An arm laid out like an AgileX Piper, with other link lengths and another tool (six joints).
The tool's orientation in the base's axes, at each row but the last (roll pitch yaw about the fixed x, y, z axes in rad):
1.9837, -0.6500, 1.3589
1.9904, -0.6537, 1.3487
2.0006, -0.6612, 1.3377
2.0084, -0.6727, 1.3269
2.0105, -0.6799, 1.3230
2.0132, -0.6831, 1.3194
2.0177, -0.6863, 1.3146
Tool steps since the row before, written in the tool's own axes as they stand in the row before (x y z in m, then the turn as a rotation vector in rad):
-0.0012, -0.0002, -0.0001, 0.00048, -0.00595, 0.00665
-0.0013, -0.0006, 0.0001, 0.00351, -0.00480, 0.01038
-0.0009, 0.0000, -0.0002, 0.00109, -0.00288, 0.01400
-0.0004, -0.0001, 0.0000, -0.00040, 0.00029, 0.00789
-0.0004, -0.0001, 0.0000, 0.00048, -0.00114, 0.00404
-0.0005, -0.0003, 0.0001, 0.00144, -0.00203, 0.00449
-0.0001, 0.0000, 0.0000, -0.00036, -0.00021, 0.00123
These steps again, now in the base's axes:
-0.0004, -0.0008, -0.0008, 0.00473, 0.00440, -0.00617
-0.0003, -0.0006, -0.0013, 0.00911, 0.00617, -0.00470
-0.0004, -0.0007, -0.0005, 0.01261, 0.00322, -0.00600
-0.0001, -0.0002, -0.0003, 0.00744, -0.00020, -0.00266
-0.0001, -0.0002, -0.0003, 0.00359, 0.00126, -0.00184
-0.0001, -0.0002, -0.0006, 0.00396, 0.00259, -0.00200
0.0000, -0.0001, -0.0001, 0.00103, -0.00009, -0.00079

